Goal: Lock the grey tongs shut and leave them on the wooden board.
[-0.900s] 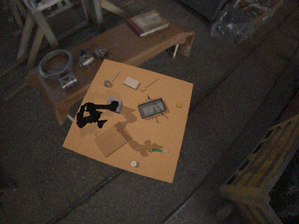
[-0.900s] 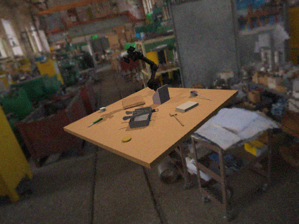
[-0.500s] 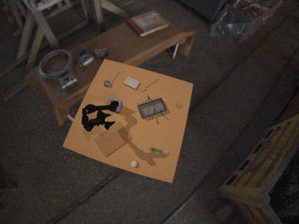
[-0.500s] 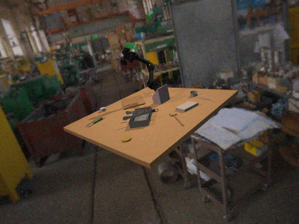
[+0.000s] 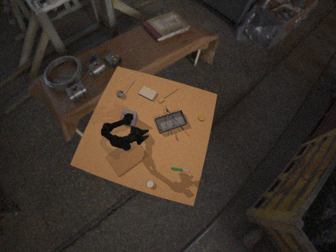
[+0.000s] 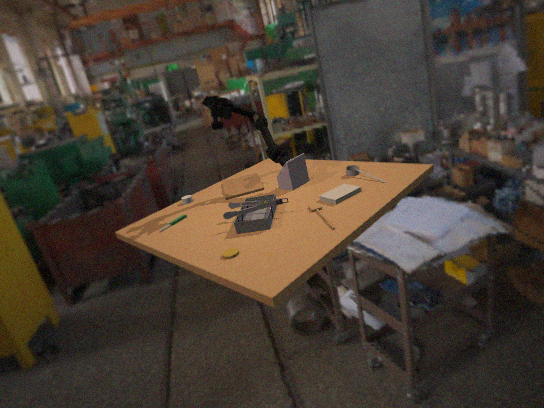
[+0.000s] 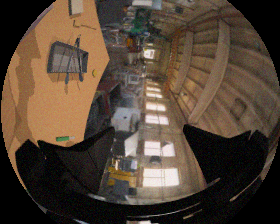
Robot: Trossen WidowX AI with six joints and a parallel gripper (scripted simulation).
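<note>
My gripper tip is 150 mm short of the roasting tin, 330 mm to the right of it and 480 mm above it. The rest, counted from my gripper tip: wooden board (210 mm behind, 140 mm to the right, 500 mm below); yellow disc (470 mm ahead, 460 mm to the left, 490 mm below); white cap (80 mm ahead, 350 mm to the right, 490 mm below).
</note>
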